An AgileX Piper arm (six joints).
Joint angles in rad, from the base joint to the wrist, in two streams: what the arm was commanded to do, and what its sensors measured. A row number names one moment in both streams.
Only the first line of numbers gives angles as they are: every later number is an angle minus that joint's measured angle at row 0.
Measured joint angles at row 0:
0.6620 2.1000 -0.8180 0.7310 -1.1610 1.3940
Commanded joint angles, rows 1 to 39:
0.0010 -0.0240 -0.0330 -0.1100 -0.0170 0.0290
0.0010 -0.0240 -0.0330 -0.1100 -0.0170 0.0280
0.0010 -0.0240 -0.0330 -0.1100 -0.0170 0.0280
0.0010 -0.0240 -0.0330 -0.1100 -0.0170 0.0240
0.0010 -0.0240 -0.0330 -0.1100 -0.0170 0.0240
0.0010 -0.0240 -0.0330 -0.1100 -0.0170 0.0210
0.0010 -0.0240 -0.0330 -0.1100 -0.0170 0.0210
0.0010 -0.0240 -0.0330 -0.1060 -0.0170 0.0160
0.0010 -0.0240 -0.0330 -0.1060 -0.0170 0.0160
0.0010 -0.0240 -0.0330 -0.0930 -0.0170 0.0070
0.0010 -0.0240 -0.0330 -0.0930 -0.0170 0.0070
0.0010 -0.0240 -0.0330 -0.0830 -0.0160 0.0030
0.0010 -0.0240 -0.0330 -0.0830 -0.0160 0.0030
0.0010 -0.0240 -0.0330 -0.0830 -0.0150 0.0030
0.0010 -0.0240 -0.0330 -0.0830 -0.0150 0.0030
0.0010 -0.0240 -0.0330 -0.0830 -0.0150 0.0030
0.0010 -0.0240 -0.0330 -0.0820 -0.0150 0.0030
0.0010 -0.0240 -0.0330 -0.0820 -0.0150 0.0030
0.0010 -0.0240 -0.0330 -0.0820 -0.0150 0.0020
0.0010 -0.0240 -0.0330 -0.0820 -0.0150 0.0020
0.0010 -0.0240 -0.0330 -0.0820 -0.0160 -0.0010
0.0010 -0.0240 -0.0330 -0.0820 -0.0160 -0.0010
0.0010 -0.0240 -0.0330 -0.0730 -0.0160 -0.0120
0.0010 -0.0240 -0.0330 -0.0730 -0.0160 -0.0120
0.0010 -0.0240 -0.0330 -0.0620 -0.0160 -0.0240
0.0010 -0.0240 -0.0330 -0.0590 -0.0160 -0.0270
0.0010 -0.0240 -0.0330 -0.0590 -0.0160 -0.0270
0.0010 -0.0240 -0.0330 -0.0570 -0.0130 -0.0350
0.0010 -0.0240 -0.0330 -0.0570 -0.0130 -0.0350
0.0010 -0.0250 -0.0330 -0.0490 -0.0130 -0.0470
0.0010 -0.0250 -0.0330 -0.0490 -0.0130 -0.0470
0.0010 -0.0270 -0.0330 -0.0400 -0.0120 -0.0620
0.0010 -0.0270 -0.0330 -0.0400 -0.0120 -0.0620
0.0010 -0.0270 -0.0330 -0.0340 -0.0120 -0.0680
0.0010 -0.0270 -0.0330 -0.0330 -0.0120 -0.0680
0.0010 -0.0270 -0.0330 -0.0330 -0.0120 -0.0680
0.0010 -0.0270 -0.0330 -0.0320 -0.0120 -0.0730
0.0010 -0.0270 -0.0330 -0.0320 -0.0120 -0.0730
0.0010 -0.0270 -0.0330 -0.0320 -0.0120 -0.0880
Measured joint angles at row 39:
0.0010 -0.0060 -0.0060 0.0290 0.0130 -0.0520
